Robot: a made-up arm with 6 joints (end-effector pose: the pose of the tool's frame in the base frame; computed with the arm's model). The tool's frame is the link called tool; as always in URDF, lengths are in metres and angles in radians.
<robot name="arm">
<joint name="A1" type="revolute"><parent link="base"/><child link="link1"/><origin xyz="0 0 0.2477" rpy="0 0 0"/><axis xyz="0 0 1"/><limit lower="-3.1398" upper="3.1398" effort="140" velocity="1"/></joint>
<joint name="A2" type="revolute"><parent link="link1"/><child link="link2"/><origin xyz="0 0 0" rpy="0 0 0"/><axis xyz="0 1 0"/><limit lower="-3.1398" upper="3.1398" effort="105" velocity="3"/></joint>
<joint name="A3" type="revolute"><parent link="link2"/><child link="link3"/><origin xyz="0 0 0.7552" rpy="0 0 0"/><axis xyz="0 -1 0"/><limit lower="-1.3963" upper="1.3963" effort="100" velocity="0.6"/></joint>
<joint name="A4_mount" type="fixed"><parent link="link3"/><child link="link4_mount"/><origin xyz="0 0 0" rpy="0 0 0"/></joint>
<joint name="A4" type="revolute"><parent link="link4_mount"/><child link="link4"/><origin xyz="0 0 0" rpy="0 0 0"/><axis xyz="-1 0 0"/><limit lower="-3.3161" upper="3.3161" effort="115" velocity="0.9"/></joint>
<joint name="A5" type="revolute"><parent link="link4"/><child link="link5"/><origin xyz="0.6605 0 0" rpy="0 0 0"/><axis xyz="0 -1 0"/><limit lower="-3.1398" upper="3.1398" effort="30" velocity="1.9"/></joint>
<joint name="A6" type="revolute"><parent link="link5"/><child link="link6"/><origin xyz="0 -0.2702 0" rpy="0 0 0"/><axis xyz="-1 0 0"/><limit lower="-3.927" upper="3.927" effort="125" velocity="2.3"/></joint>
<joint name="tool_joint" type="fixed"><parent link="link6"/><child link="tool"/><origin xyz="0 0 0" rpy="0 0 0"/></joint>
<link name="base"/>
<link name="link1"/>
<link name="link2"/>
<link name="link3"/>
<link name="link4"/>
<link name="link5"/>
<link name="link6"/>
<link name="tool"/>
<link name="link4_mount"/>
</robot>
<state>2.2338 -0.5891 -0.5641 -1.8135 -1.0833 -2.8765</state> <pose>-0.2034 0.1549 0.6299 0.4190 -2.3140 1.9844</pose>
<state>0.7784 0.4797 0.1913 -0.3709 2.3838 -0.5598</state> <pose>0.8560 0.4905 0.6359 1.2459 -1.8599 0.5882</pose>
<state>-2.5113 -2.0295 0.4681 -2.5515 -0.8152 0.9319</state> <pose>1.0331 0.4758 0.4301 -1.3957 -0.0882 0.2267</pose>
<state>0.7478 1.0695 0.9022 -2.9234 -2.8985 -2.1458</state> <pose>0.7766 1.0800 0.4430 0.6318 -2.3401 -0.7422</pose>
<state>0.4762 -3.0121 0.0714 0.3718 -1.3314 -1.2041</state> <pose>-0.5624 -0.5733 -0.5608 1.5406 -1.4898 1.0360</pose>
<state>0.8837 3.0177 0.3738 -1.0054 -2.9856 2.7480</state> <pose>-0.2661 -0.5526 -0.6166 2.3867 1.0485 1.1312</pose>
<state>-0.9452 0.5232 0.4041 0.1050 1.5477 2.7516</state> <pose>0.3891 -0.9976 0.8515 2.0810 -0.5434 1.7305</pose>
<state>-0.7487 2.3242 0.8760 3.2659 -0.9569 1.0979</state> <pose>0.6208 -0.2109 -0.9286 2.0578 -0.3350 -0.8916</pose>
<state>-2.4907 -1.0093 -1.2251 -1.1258 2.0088 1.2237</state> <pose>-0.0336 0.1206 0.2701 0.6799 -0.0453 1.8580</pose>
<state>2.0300 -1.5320 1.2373 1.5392 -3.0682 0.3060</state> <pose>0.6584 -1.3122 0.2657 0.4447 1.2977 1.4559</pose>
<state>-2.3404 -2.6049 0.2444 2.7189 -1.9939 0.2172</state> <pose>0.9080 0.5830 -0.3171 -0.6344 1.6013 1.2166</pose>
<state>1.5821 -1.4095 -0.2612 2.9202 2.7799 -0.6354</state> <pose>-0.2576 -0.5316 0.9957 1.4131 0.9623 -1.5973</pose>
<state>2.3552 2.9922 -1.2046 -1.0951 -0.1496 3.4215</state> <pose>0.0906 0.0844 0.1940 0.3082 -1.3299 -0.3172</pose>
